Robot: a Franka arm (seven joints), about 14 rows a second.
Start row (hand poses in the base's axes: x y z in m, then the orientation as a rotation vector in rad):
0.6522 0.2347 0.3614 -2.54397 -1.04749 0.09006
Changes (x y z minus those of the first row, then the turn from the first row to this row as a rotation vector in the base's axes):
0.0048 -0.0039 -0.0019 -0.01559 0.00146 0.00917
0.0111 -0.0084 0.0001 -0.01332 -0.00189 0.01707
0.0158 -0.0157 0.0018 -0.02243 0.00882 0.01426
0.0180 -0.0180 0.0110 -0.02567 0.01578 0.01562
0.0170 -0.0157 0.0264 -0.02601 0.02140 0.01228
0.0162 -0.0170 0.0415 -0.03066 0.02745 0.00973
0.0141 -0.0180 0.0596 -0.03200 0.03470 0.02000
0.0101 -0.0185 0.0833 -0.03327 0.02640 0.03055
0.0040 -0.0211 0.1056 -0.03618 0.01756 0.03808
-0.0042 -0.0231 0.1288 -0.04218 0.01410 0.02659
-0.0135 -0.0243 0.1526 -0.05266 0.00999 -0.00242
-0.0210 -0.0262 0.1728 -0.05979 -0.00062 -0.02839
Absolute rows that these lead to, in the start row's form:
0.6570 0.2308 0.3595 -2.55281 -1.06200 0.10295
0.6633 0.2263 0.3615 -2.54777 -1.07292 0.09961
0.6680 0.2190 0.3632 -2.55404 -1.06718 0.11744
0.6702 0.2167 0.3724 -2.55405 -1.06695 0.12842
0.6692 0.2190 0.3878 -2.55429 -1.06057 0.13480
0.6684 0.2177 0.4029 -2.55779 -1.05593 0.14435
0.6663 0.2167 0.4210 -2.55137 -1.06659 0.15706
0.6623 0.2162 0.4447 -2.54969 -1.08361 0.15018
0.6562 0.2136 0.4670 -2.55112 -1.09732 0.14269
0.6480 0.2116 0.4902 -2.56354 -1.08520 0.13853
0.6387 0.2104 0.5140 -2.58903 -1.05150 0.13122
0.6312 0.2085 0.5342 -2.61168 -1.02318 0.11450

